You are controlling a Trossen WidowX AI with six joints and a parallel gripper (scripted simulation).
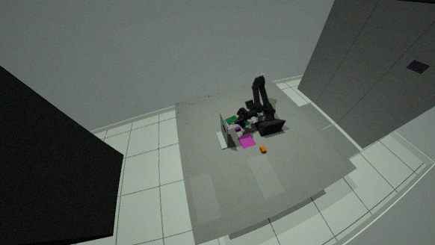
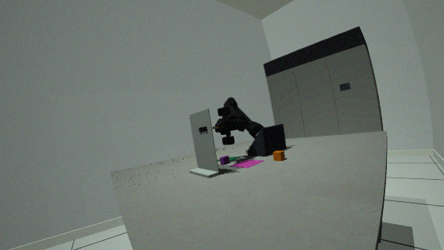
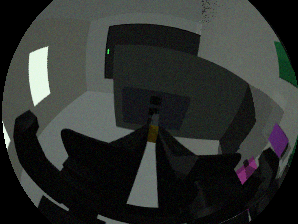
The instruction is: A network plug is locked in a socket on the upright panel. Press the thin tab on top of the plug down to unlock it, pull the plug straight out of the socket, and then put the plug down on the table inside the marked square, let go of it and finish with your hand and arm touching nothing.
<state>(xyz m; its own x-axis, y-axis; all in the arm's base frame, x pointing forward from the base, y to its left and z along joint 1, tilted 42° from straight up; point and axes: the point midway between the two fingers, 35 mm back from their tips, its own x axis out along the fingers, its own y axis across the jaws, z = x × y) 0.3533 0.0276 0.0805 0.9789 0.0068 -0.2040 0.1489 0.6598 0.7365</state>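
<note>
Right now the magenta square is 8 cm behind my gripper tip, 9 cm to the left of it and 19 cm below it. Round my gripper tip: network plug 1 cm ahead; then grey panel 9 cm ahead, 7 cm below.
</note>
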